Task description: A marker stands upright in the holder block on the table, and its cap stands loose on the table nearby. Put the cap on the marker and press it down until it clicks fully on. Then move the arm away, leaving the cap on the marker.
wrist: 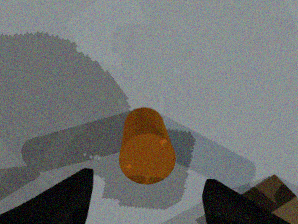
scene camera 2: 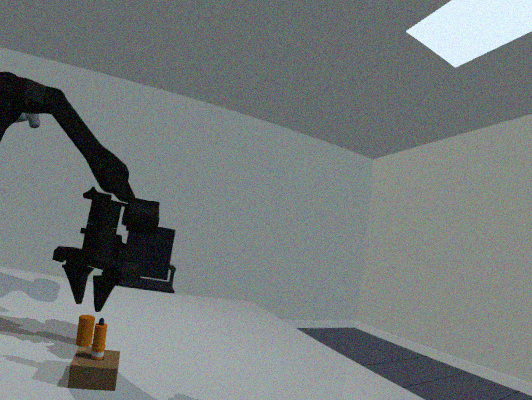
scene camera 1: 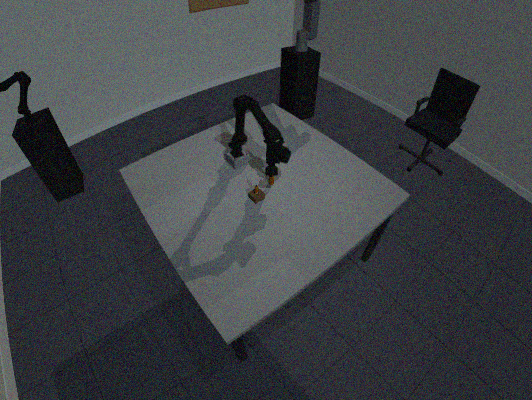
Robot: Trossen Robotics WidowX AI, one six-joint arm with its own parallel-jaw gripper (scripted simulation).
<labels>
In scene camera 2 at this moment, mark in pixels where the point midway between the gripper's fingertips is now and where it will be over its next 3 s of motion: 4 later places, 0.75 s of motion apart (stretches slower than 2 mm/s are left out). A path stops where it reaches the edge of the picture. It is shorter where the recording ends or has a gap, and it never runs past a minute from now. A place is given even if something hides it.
My gripper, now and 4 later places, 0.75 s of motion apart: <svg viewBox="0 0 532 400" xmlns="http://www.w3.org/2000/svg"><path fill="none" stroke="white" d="M87 307L86 325L84 331L90 305L102 300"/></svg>
</labels>
